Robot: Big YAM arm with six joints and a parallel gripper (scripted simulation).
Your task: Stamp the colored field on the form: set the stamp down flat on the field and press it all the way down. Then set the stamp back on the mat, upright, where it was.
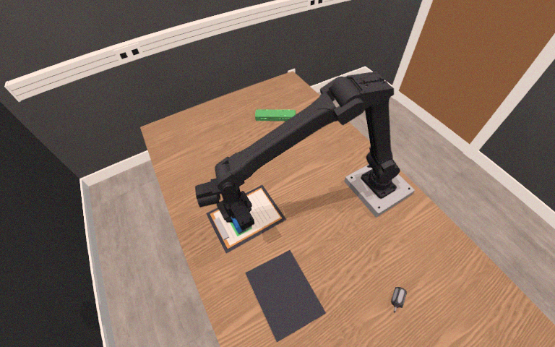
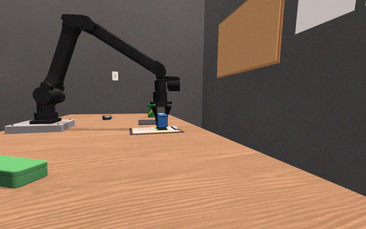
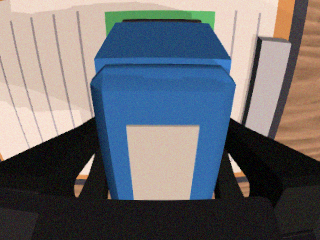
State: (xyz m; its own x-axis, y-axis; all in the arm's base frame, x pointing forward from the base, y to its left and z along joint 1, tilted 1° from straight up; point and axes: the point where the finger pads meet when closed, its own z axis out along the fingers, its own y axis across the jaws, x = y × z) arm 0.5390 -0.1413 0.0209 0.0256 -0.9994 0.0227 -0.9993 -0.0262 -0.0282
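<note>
My gripper is now 10 mm above the blue stamp. The rest, counted from my hand: dark mat 290 mm to the left, 50 mm below, 20 mm behind; then clipboard 50 mm below, 20 mm behind, 10 mm to the right; then small dark object 500 mm to the left, 310 mm behind, 30 mm below.
</note>
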